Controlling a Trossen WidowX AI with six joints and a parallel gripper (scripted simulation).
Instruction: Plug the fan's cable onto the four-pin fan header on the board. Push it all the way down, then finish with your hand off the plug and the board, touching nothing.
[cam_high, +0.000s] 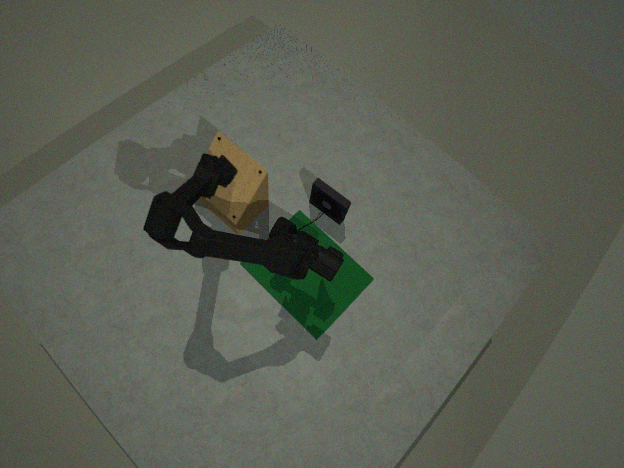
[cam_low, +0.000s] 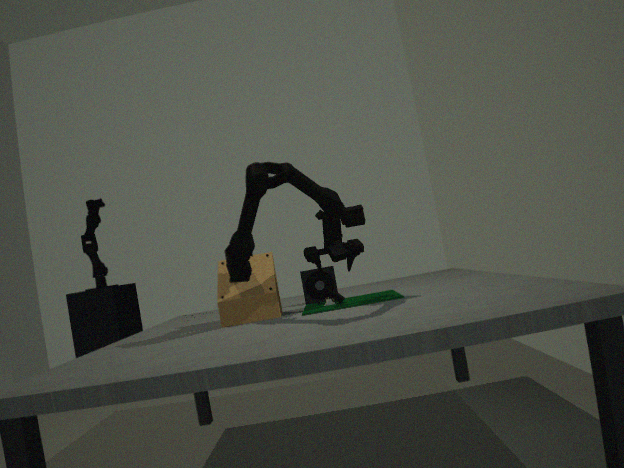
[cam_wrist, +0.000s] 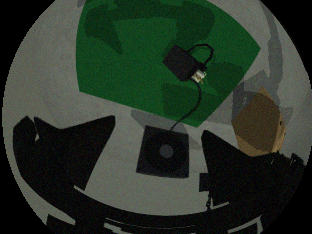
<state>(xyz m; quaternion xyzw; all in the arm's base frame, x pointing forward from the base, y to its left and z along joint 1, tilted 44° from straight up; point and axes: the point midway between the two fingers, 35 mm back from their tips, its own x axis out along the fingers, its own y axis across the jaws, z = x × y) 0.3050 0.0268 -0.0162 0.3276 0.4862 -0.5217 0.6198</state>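
The dark plug lies 4 cm to the right of my gripper tip and 7 cm below it. Round my gripper tip: black fan 7 cm behind, 14 cm to the left, 4 cm below; green board 3 cm ahead, 3 cm to the right, 11 cm below.
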